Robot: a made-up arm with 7 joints. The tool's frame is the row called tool. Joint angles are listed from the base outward.
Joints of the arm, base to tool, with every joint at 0 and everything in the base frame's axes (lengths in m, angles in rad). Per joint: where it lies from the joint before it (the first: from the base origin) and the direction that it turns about. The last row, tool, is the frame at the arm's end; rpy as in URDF.
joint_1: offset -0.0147 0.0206 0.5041 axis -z
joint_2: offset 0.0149 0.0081 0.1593 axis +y
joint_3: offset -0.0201 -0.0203 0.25 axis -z
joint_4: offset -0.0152 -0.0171 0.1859 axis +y
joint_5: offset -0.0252 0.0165 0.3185 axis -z
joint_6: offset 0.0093 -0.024 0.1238 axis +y
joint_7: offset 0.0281 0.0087 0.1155 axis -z
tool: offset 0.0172 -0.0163 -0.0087 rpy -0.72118 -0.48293 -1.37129
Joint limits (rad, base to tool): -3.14..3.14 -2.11..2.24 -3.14..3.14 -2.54..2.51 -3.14..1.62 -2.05..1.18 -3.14..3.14
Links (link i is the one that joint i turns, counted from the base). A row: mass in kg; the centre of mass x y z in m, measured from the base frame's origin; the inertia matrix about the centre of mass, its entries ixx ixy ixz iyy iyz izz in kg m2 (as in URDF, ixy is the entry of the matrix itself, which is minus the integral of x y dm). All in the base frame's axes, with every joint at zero. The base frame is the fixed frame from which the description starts. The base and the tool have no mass.
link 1: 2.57; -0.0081 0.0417 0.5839; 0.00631 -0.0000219 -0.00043 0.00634 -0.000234 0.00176
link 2: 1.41; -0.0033 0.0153 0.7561; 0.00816 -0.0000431 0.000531 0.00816 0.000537 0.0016
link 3: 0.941; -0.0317 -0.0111 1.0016; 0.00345 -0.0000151 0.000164 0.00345 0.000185 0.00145
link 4: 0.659; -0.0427 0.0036 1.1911; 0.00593 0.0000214 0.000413 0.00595 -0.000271 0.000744
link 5: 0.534; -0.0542 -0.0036 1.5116; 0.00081 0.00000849 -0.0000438 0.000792 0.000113 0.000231
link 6: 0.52; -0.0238 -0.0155 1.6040; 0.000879 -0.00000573 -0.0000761 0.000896 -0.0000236 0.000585
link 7: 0.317; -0.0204 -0.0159 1.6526; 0.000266 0 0 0.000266 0 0.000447
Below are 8 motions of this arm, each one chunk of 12 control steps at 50 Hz.
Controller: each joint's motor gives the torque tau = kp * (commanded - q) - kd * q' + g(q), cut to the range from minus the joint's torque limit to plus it. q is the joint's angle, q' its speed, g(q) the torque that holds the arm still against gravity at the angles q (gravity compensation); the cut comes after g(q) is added. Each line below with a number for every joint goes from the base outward.
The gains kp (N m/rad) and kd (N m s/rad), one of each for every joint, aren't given. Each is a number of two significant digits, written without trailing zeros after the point. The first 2 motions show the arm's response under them.
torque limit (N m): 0.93 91 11 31 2.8 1.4 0.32
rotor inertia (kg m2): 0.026 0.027 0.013 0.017 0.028 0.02 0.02
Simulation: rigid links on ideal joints. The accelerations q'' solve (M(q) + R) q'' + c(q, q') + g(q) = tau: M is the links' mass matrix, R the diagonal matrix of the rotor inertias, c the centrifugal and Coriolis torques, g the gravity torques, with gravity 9.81 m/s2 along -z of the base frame. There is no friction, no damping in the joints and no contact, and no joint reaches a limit. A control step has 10 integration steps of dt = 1/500 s. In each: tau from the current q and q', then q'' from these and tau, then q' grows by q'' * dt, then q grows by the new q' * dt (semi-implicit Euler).
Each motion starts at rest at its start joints. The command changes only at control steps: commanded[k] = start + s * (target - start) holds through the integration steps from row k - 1 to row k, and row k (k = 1, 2, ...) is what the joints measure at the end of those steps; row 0 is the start. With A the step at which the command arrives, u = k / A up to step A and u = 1 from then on. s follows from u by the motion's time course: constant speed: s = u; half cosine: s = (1 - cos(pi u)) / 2; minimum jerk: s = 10 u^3 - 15 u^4 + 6 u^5; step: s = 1 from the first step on.
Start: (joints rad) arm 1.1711 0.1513 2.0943 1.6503 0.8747 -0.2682 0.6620
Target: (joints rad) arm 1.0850 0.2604 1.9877 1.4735 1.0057 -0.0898 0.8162
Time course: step
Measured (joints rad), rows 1 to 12:
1: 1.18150 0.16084 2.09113 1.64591 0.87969 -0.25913 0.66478
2: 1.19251 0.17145 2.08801 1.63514 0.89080 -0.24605 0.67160
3: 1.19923 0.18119 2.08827 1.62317 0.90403 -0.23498 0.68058
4: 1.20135 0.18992 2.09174 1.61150 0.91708 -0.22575 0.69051
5: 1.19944 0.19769 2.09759 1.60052 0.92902 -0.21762 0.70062
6: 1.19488 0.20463 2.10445 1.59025 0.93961 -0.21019 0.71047
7: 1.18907 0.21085 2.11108 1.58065 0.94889 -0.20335 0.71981
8: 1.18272 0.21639 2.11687 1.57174 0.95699 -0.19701 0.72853
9: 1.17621 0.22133 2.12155 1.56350 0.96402 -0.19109 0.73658
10: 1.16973 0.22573 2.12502 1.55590 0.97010 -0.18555 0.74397
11: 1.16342 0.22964 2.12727 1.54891 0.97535 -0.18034 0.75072
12: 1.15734 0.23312 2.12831 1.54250 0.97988 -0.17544 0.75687
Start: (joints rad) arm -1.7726 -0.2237 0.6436 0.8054 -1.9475 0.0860 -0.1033
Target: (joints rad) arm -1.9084 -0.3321 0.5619 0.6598 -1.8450 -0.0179 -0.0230
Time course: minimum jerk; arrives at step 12
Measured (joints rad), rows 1 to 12:
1: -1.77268 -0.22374 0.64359 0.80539 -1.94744 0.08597 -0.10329
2: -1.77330 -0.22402 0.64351 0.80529 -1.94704 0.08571 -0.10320
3: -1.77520 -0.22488 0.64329 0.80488 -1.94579 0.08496 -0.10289
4: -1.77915 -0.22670 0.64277 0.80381 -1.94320 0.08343 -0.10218
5: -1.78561 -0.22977 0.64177 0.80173 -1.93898 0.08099 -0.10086
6: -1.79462 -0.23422 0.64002 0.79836 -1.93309 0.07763 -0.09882
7: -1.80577 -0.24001 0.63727 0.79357 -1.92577 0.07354 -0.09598
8: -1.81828 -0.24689 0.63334 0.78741 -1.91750 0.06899 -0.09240
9: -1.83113 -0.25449 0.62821 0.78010 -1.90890 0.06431 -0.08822
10: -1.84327 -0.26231 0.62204 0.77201 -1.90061 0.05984 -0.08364
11: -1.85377 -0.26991 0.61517 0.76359 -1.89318 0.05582 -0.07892
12: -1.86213 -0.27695 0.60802 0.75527 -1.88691 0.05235 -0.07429
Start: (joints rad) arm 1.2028 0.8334 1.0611 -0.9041 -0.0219 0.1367 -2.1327
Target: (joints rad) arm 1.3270 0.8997 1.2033 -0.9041 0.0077 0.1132 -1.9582
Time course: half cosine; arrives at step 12
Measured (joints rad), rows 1 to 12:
1: 1.20276 0.83350 1.06095 -0.90413 -0.02185 0.13666 -2.13263
2: 1.20263 0.83391 1.06038 -0.90422 -0.02165 0.13651 -2.13229
3: 1.20237 0.83480 1.05923 -0.90439 -0.02117 0.13615 -2.13138
4: 1.20202 0.83629 1.05746 -0.90464 -0.02032 0.13553 -2.12960
5: 1.20164 0.83843 1.05513 -0.90497 -0.01905 0.13462 -2.12666
6: 1.20134 0.84123 1.05242 -0.90535 -0.01736 0.13340 -2.12239
7: 1.20126 0.84462 1.04959 -0.90579 -0.01529 0.13190 -2.11672
8: 1.20154 0.84849 1.04694 -0.90624 -0.01291 0.13017 -2.10969
9: 1.20232 0.85269 1.04483 -0.90666 -0.01033 0.12830 -2.10146
10: 1.20372 0.85702 1.04359 -0.90704 -0.00769 0.12638 -2.09230
11: 1.20584 0.86127 1.04354 -0.90734 -0.00514 0.12451 -2.08255
12: 1.20879 0.86523 1.04498 -0.90756 -0.00283 0.12276 -2.07266

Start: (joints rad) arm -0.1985 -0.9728 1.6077 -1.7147 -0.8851 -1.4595 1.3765
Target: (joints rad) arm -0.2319 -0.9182 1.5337 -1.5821 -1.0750 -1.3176 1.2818
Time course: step
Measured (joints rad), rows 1 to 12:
1: -0.19583 -0.96718 1.60190 -1.70911 -0.89232 -1.45915 1.37468
2: -0.19212 -0.96175 1.59561 -1.70044 -0.90896 -1.45588 1.37047
3: -0.18885 -0.95691 1.58990 -1.69164 -0.92841 -1.45021 1.36493
4: -0.18630 -0.95260 1.58493 -1.68324 -0.94738 -1.44346 1.35880
5: -0.18453 -0.94876 1.58070 -1.67539 -0.96467 -1.43641 1.35254
6: -0.18351 -0.94535 1.57718 -1.66810 -0.97995 -1.42947 1.34644
7: -0.18319 -0.94231 1.57431 -1.66137 -0.99327 -1.42280 1.34063
8: -0.18350 -0.93961 1.57203 -1.65515 -1.00480 -1.41647 1.33522
9: -0.18436 -0.93721 1.57025 -1.64941 -1.01474 -1.41051 1.33021
10: -0.18570 -0.93508 1.56890 -1.64411 -1.02331 -1.40492 1.32563
11: -0.18747 -0.93318 1.56792 -1.63922 -1.03068 -1.39966 1.32144
12: -0.18960 -0.93148 1.56723 -1.63471 -1.03703 -1.39473 1.31764

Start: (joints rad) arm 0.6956 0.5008 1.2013 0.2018 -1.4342 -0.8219 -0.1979
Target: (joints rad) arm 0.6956 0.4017 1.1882 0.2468 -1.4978 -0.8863 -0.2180
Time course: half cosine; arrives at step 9
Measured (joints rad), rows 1 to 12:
1: 0.69543 0.50061 1.20093 0.20199 -1.43435 -0.82175 -0.19791
2: 0.69482 0.49978 1.19947 0.20267 -1.43503 -0.82120 -0.19798
3: 0.69362 0.49787 1.19646 0.20395 -1.43665 -0.82020 -0.19817
4: 0.69180 0.49458 1.19198 0.20584 -1.43944 -0.81890 -0.19854
5: 0.68944 0.48984 1.18649 0.20822 -1.44342 -0.81764 -0.19914
6: 0.68674 0.48376 1.18076 0.21092 -1.44837 -0.81680 -0.19998
7: 0.68393 0.47668 1.17566 0.21369 -1.45392 -0.81672 -0.20104
8: 0.68132 0.46912 1.17204 0.21627 -1.45959 -0.81767 -0.20227
9: 0.67923 0.46168 1.17058 0.21844 -1.46486 -0.81976 -0.20357
10: 0.67778 0.45477 1.17132 0.22019 -1.46935 -0.82284 -0.20487
11: 0.67691 0.44851 1.17362 0.22170 -1.47306 -0.82652 -0.20611
12: 0.67658 0.44291 1.17674 0.22308 -1.47610 -0.83047 -0.20725

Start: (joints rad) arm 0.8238 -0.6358 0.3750 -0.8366 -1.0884 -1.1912 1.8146
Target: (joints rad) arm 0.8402 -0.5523 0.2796 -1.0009 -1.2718 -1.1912 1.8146
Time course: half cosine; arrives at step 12
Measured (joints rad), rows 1 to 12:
1: 0.82381 -0.63567 0.37489 -0.83684 -1.08857 -1.19114 1.81460
2: 0.82389 -0.63514 0.37443 -0.83774 -1.08938 -1.19096 1.81462
3: 0.82408 -0.63399 0.37340 -0.83963 -1.09138 -1.19066 1.81465
4: 0.82443 -0.63205 0.37165 -0.84274 -1.09508 -1.19030 1.81471
5: 0.82497 -0.62924 0.36909 -0.84716 -1.10079 -1.18990 1.81478
6: 0.82571 -0.62554 0.36576 -0.85287 -1.10865 -1.18952 1.81485
7: 0.82663 -0.62104 0.36173 -0.85975 -1.11858 -1.18919 1.81493
8: 0.82769 -0.61588 0.35717 -0.86757 -1.13031 -1.18893 1.81500
9: 0.82886 -0.61029 0.35228 -0.87601 -1.14337 -1.18877 1.81505
10: 0.83007 -0.60450 0.34730 -0.88472 -1.15717 -1.18873 1.81507
11: 0.83127 -0.59882 0.34246 -0.89329 -1.17103 -1.18882 1.81507
12: 0.83240 -0.59353 0.33800 -0.90133 -1.18421 -1.18906 1.81503

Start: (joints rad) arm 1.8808 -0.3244 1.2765 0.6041 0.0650 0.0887 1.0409
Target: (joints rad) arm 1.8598 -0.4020 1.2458 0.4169 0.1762 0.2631 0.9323
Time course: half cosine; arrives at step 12
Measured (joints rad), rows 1 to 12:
1: 1.88057 -0.32452 1.27634 0.60392 0.06509 0.08886 1.04086
2: 1.87965 -0.32499 1.27567 0.60318 0.06555 0.08950 1.04066
3: 1.87766 -0.32602 1.27422 0.60151 0.06670 0.09092 1.04011
4: 1.87439 -0.32777 1.27176 0.59862 0.06883 0.09332 1.03901
5: 1.86982 -0.33031 1.26819 0.59436 0.07212 0.09680 1.03718
6: 1.86409 -0.33363 1.26350 0.58866 0.07665 0.10138 1.03452
7: 1.85747 -0.33766 1.25777 0.58158 0.08235 0.10697 1.03098
8: 1.85037 -0.34227 1.25122 0.57333 0.08908 0.11340 1.02658
9: 1.84325 -0.34726 1.24419 0.56418 0.09656 0.12043 1.02142
10: 1.83663 -0.35242 1.23711 0.55449 0.10445 0.12776 1.01567
11: 1.83101 -0.35748 1.23052 0.54471 0.11239 0.13508 1.00956
12: 1.82686 -0.36221 1.22498 0.53526 0.11997 0.14206 1.00335

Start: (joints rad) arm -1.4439 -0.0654 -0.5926 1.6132 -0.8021 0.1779 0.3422
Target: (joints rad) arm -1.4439 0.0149 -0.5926 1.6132 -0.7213 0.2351 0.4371
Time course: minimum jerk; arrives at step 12
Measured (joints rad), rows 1 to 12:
1: -1.44391 -0.06537 -0.59261 1.61318 -0.80208 0.17791 0.34221
2: -1.44394 -0.06512 -0.59270 1.61309 -0.80190 0.17796 0.34230
3: -1.44407 -0.06437 -0.59296 1.61286 -0.80133 0.17812 0.34261
4: -1.44434 -0.06284 -0.59348 1.61249 -0.80005 0.17842 0.34336
5: -1.44479 -0.06032 -0.59432 1.61201 -0.79779 0.17896 0.34477
6: -1.44541 -0.05673 -0.59550 1.61151 -0.79441 0.17978 0.34699
7: -1.44617 -0.05216 -0.59699 1.61105 -0.78990 0.18095 0.35012
8: -1.44701 -0.04681 -0.59870 1.61072 -0.78443 0.18247 0.35414
9: -1.44787 -0.04103 -0.60049 1.61057 -0.77830 0.18434 0.35891
10: -1.44868 -0.03517 -0.60221 1.61064 -0.77191 0.18647 0.36422
11: -1.44939 -0.02959 -0.60371 1.61090 -0.76565 0.18881 0.36977
12: -1.44996 -0.02452 -0.60492 1.61130 -0.75986 0.19125 0.37531

